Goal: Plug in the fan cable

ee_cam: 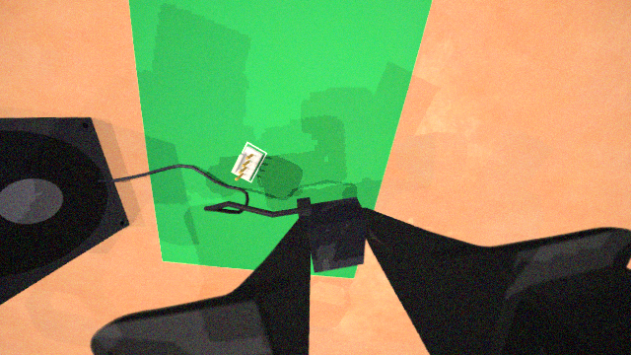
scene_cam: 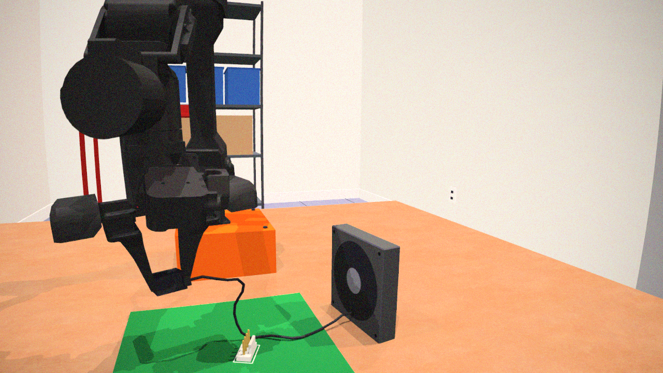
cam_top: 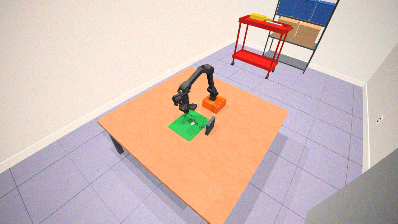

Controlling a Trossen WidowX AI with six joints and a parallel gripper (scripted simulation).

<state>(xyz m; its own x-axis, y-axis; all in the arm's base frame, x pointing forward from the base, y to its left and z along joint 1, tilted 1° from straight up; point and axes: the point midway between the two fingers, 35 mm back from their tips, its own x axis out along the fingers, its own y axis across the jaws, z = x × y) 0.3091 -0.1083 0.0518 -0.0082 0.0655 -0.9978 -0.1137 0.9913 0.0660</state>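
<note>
My gripper tip is 110 mm above the green board, 50 mm to the right of it and 20 mm short of it. From my gripper tip the other things lie so: black fan (220 mm to the left, 40 mm below); black fan plug (10 mm behind); white four-pin header (90 mm below, 70 mm to the left, 10 mm ahead).
</note>
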